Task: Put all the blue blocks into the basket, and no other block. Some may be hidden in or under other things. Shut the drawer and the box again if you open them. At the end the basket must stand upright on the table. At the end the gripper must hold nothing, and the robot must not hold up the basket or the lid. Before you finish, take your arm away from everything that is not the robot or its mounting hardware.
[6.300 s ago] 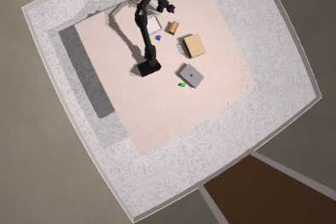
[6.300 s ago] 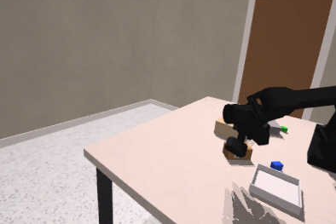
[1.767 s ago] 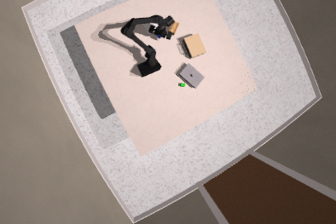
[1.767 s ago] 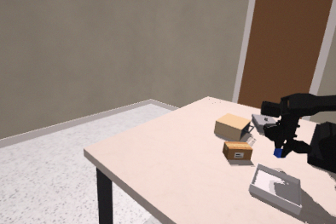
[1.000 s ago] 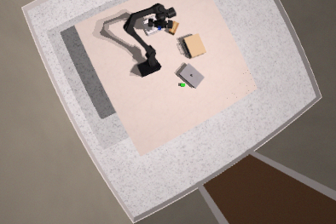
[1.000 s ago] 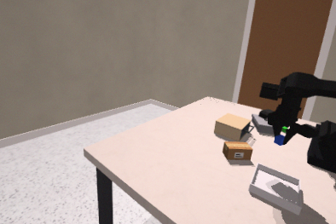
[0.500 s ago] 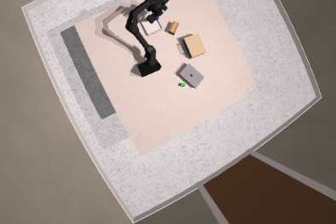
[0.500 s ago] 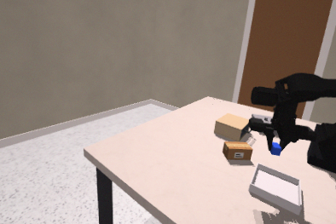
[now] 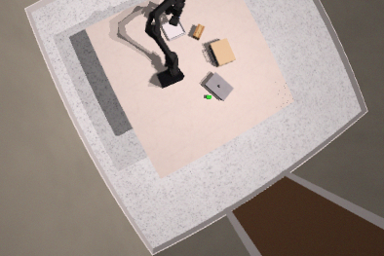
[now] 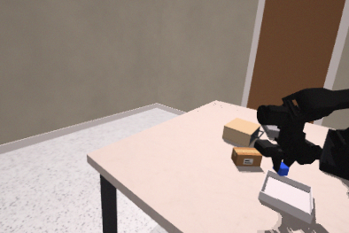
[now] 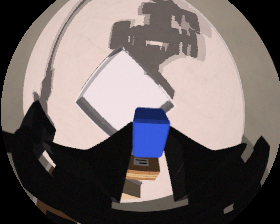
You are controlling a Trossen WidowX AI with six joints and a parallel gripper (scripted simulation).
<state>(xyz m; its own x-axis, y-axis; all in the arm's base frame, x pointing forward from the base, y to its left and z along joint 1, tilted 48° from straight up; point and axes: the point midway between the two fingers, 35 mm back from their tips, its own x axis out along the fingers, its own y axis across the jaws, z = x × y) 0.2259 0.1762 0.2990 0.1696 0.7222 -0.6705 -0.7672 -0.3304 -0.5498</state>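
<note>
Right now the grey basket is 4 cm behind my hand, 3 cm to the right of it and 12 cm below it. The rest, counted from my hand: tan drawer unit 18 cm ahead, 39 cm to the right, 10 cm below; then cardboard box 11 cm ahead, 15 cm to the right, 10 cm below; then red block 9 cm ahead, 16 cm to the right, 12 cm below.
</note>
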